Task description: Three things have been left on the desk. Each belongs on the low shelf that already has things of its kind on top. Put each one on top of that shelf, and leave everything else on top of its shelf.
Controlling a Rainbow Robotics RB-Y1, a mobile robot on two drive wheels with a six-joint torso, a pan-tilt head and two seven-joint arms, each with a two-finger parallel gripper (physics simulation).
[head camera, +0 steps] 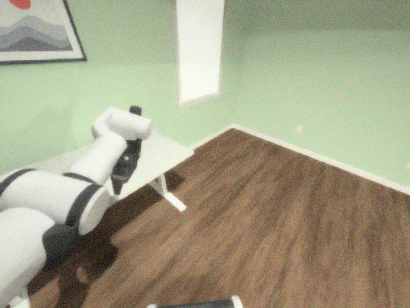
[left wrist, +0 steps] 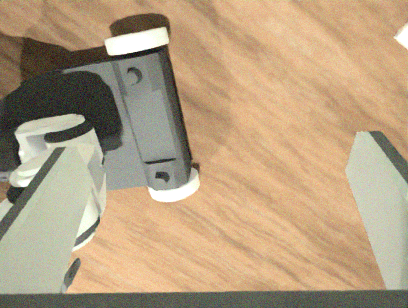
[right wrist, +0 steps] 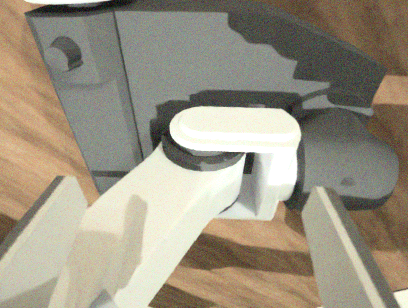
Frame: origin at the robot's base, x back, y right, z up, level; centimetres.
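Seen in the pictures: left gripper, fingertip midpoint: [head camera: 124, 183] [left wrist: 213, 157]; right gripper, fingertip midpoint: [right wrist: 192, 195].
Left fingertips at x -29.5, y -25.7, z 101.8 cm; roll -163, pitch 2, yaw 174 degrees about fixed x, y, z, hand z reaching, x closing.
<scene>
A point is followed by its place in that frame.
The white desk [head camera: 167, 152] @(x -91.6, y -19.9, z 72.1 cm) stands at the left in the head view, partly hidden behind my left arm. None of the three things shows on the part of the desk in view, and no low shelf shows. My left gripper [head camera: 117, 190] [left wrist: 213, 157] @(x -29.5, y -25.7, z 101.9 cm) points down in front of the desk's near edge in the head view; its fingers are wide apart with floor between them. My right gripper [right wrist: 192, 195] @(x 23.1, y 22.2, z 53.5 cm) is open, with its fingers apart; a white arm link and the grey base show beyond and between them.
My grey base [left wrist: 147, 120] @(x 0.6, y -2.7, z 19.1 cm) [right wrist: 170, 55] @(x 16.2, y 15.7, z 16.9 cm) stands on the wooden floor [head camera: 260, 225] @(x -62.1, y 67.9, z 0.1 cm) [left wrist: 280, 210] @(x -40.4, y 52.1, z 0.1 cm). A white desk leg [head camera: 172, 200] reaches onto the floor. Green walls meet in a corner behind, with a bright window [head camera: 200, 55] @(x -211.6, y 13.7, z 135.3 cm) and a framed picture [head camera: 35, 35] @(x -108.5, y -91.8, z 148.4 cm).
</scene>
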